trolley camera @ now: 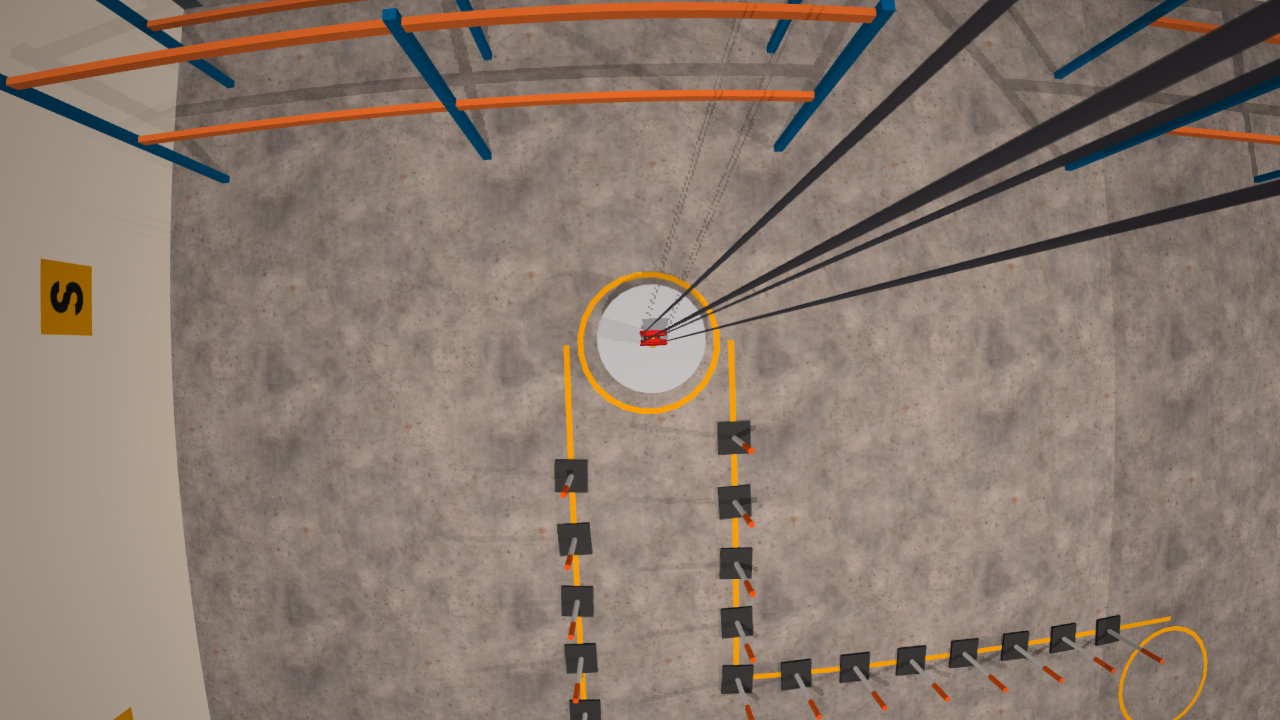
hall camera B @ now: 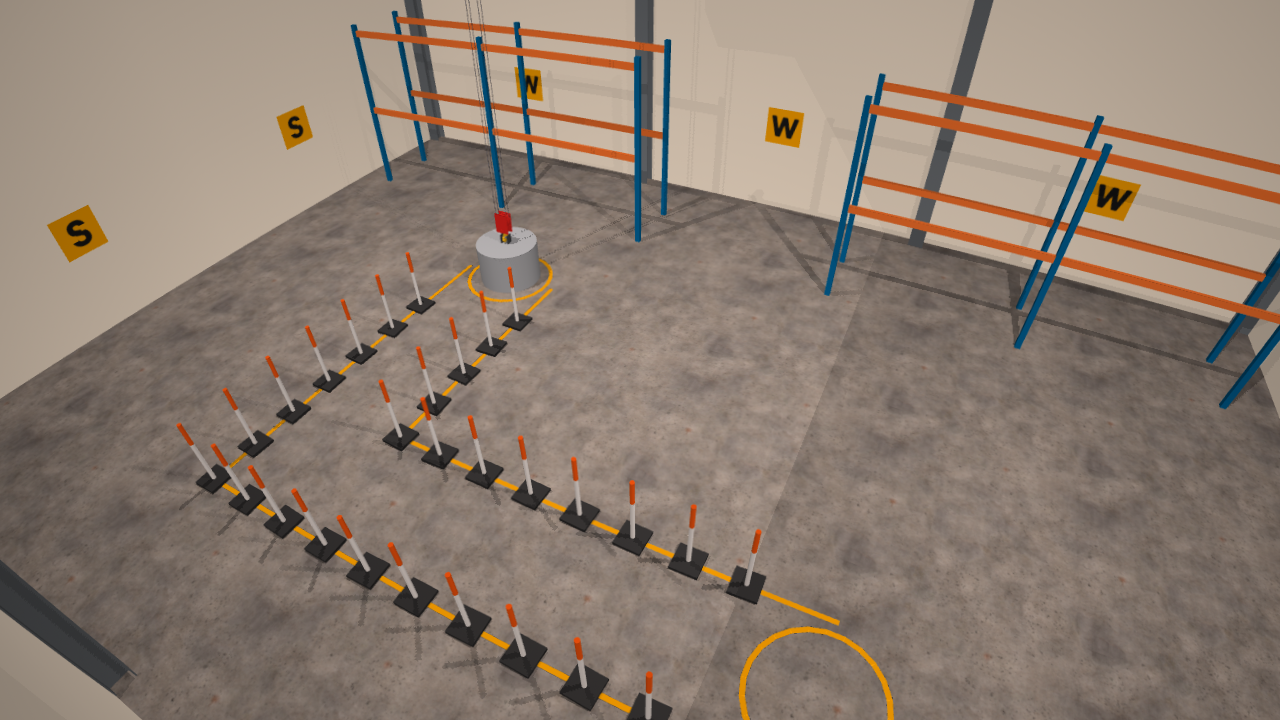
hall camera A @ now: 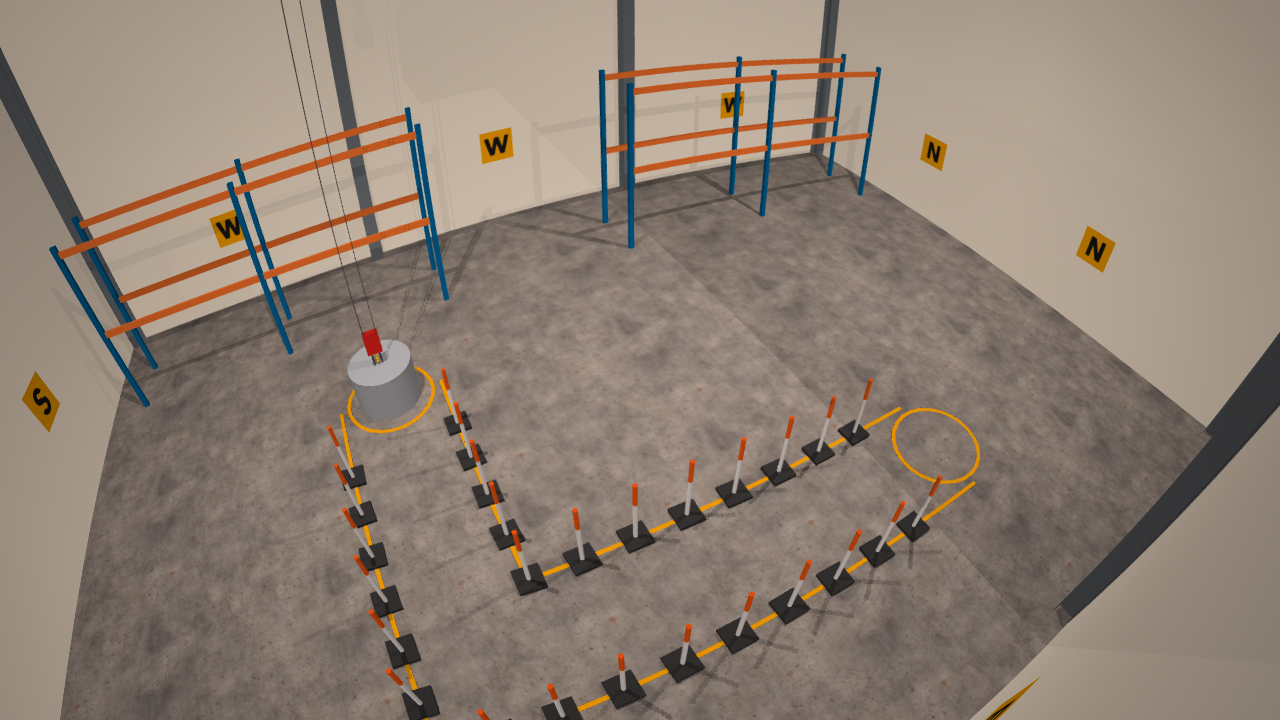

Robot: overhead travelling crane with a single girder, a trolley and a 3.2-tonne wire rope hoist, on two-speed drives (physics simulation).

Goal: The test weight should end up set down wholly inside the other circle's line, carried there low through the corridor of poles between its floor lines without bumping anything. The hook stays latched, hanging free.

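Observation:
The test weight [hall camera A: 385, 390] [hall camera B: 508, 263] [trolley camera: 626, 362], a grey cylinder, stands upright within the near-rack circle's line [hall camera A: 390, 431] [trolley camera: 648, 411]. Whether its base touches the floor I cannot tell. My hook [hall camera A: 376, 358] [hall camera B: 505, 239] [trolley camera: 653, 338], under the red block, is at the middle of the weight's top and looks shut on it; the latch is too small to see. The other circle [hall camera A: 893, 442] [hall camera B: 807, 629] [trolley camera: 1205, 667] is bare inside. Between the circles, an L-shaped corridor is marked by floor lines and upright poles with orange tips, such as one pole [hall camera A: 689, 488] [hall camera B: 577, 488].
A blue and orange rack [hall camera A: 259, 268] [hall camera B: 637, 152] [trolley camera: 438, 80] stands behind the weight by the W wall. A second rack [hall camera A: 631, 170] [hall camera B: 1062, 241] stands further along that wall. The corridor's first leg starts beside the weight's circle. The ropes slant in the trolley camera view.

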